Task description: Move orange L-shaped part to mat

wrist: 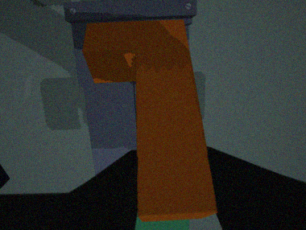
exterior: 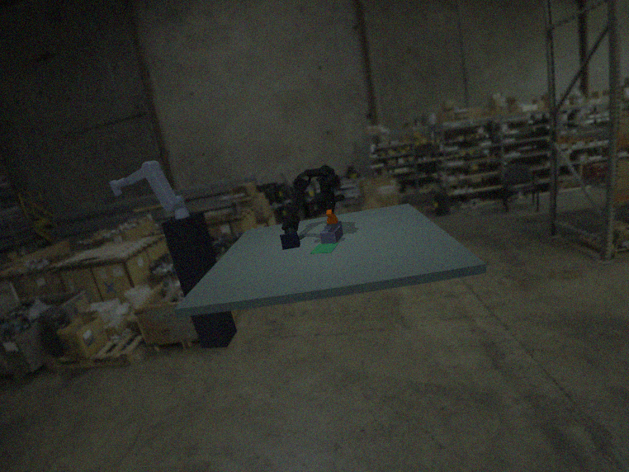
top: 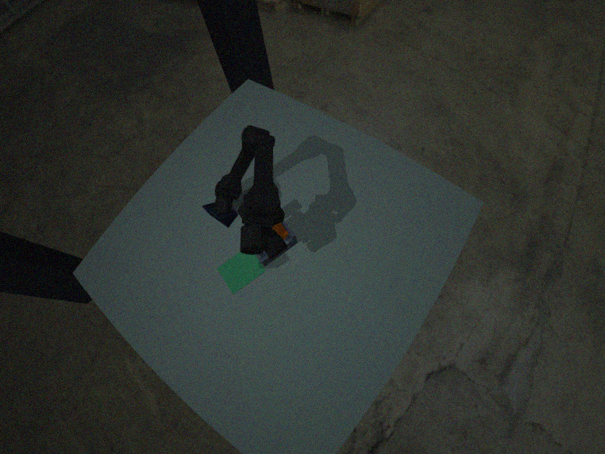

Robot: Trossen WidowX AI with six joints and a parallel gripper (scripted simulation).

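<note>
Now: the green mat 17 cm below my gripper tip, 14 cm to the right of it and 5 cm behind it. Round my gripper tip: orange L-shaped part: 3 cm to the left, 3 cm below, 1 cm behind.
</note>
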